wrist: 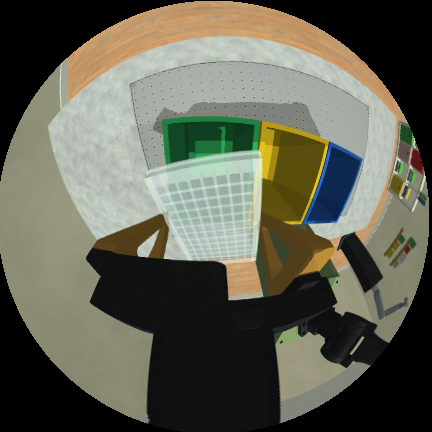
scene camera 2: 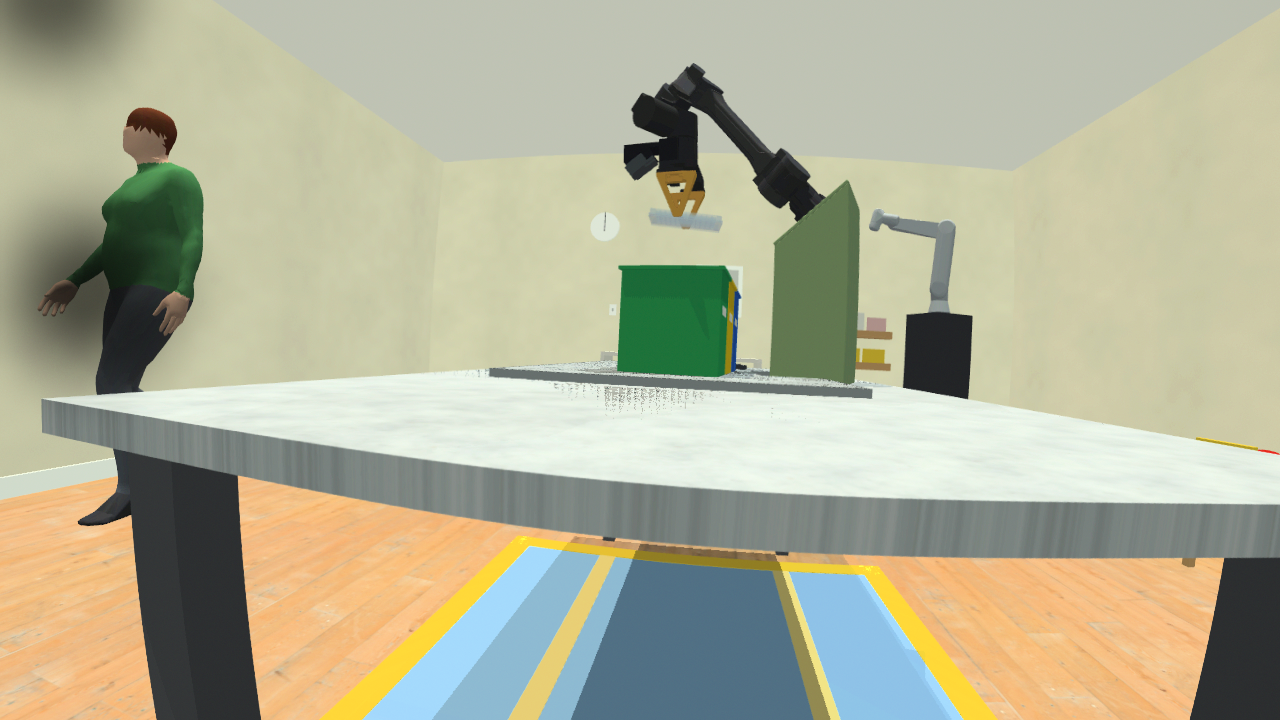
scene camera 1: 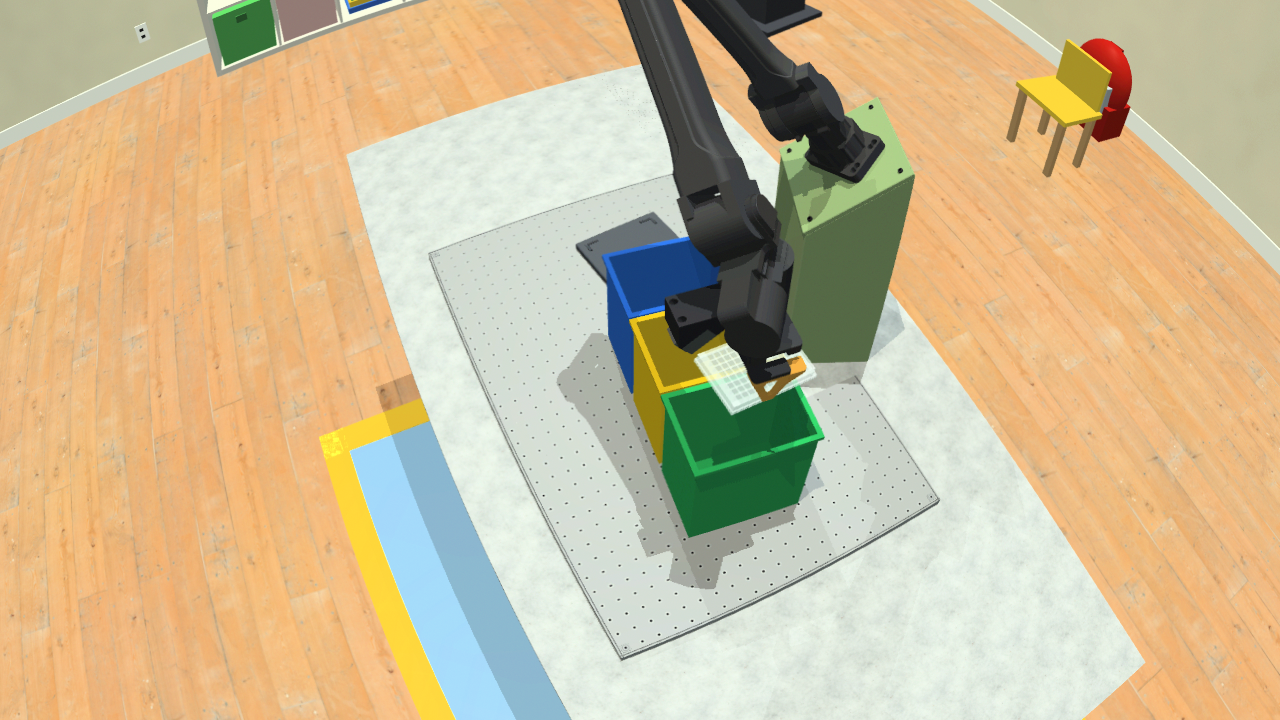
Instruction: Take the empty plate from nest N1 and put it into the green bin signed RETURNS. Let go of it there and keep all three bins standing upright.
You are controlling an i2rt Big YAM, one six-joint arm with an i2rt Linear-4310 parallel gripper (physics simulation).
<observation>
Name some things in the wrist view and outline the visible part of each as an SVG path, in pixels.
My gripper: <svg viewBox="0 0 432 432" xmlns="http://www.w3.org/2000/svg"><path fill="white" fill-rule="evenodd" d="M329 239L260 211L258 236L268 296L228 300L226 266L223 263L214 260L163 258L169 228L161 213L95 241L85 258L100 277L89 302L115 319L141 331L153 334L146 398L146 413L149 424L184 432L242 432L280 423L279 377L273 334L297 326L337 303L327 277L321 277L319 270L335 250ZM268 230L289 247L290 253L283 265L273 247ZM158 230L148 256L138 256L137 247Z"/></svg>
A gridded plate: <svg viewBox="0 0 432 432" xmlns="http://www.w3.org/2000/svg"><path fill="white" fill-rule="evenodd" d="M259 149L197 156L148 168L146 171L145 183L160 213L163 214L168 228L188 260L214 260L221 263L234 263L256 259L262 191L262 158Z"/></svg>
</observation>
